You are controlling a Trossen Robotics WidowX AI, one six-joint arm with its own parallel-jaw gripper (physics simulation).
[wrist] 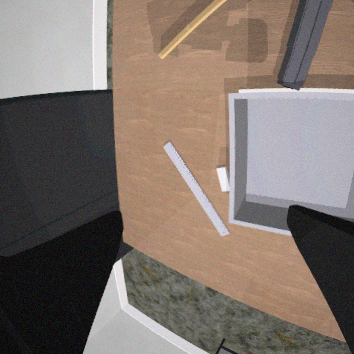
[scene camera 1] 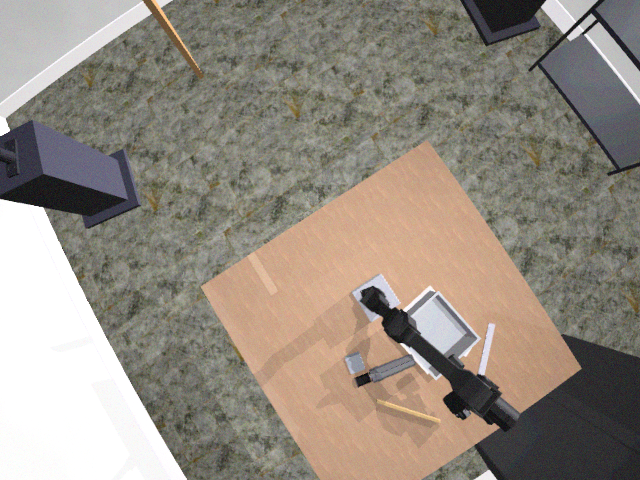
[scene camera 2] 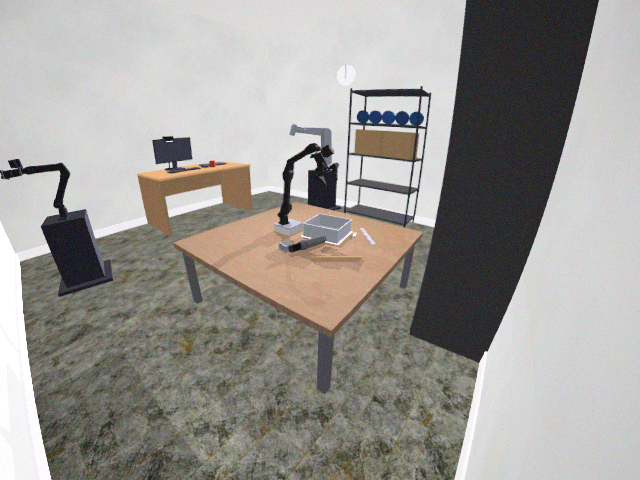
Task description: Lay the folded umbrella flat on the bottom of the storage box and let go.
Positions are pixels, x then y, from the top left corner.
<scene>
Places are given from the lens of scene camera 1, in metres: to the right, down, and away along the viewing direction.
storage box [scene camera 1: 439,323]: 0.54, 0.38, 1.16
folded umbrella [scene camera 1: 378,373]: 0.25, 0.58, 1.10
</scene>
